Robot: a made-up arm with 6 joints. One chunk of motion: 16 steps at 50 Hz.
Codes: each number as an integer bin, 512 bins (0 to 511) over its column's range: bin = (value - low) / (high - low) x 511, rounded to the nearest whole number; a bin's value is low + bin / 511 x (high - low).
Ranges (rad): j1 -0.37..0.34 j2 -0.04..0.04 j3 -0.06..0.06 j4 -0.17..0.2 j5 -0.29..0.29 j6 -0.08..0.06
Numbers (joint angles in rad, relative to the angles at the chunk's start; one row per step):
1: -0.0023 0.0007 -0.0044 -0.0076 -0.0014 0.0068
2: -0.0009 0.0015 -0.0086 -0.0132 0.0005 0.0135
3: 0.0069 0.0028 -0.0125 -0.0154 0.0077 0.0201
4: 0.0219 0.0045 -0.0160 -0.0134 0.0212 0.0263
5: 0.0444 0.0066 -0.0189 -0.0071 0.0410 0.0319
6: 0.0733 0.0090 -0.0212 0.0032 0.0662 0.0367
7: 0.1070 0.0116 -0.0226 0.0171 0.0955 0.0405
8: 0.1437 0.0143 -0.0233 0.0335 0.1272 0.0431
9: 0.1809 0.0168 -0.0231 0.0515 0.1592 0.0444
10: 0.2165 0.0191 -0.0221 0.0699 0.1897 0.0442
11: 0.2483 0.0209 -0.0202 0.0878 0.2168 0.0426
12: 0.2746 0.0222 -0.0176 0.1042 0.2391 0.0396
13: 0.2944 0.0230 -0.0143 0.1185 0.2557 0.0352
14: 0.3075 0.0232 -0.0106 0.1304 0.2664 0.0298
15: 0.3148 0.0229 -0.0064 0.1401 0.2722 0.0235
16: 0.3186 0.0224 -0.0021 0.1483 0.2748 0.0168
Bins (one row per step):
1: 265 260 237 224 254 317
2: 266 265 219 217 256 341
3: 271 273 202 214 262 365
4: 282 284 187 216 274 388
5: 298 298 175 225 292 408
6: 319 313 165 239 314 426
7: 343 330 159 258 340 440
8: 370 347 156 281 368 449
9: 396 363 157 306 396 454
10: 422 378 161 331 423 453
11: 445 389 169 356 447 447
12: 464 397 181 379 466 437
13: 478 402 195 398 481 420
14: 488 404 210 415 490 401
15: 493 402 228 428 495 378
16: 496 399 247 440 498 353

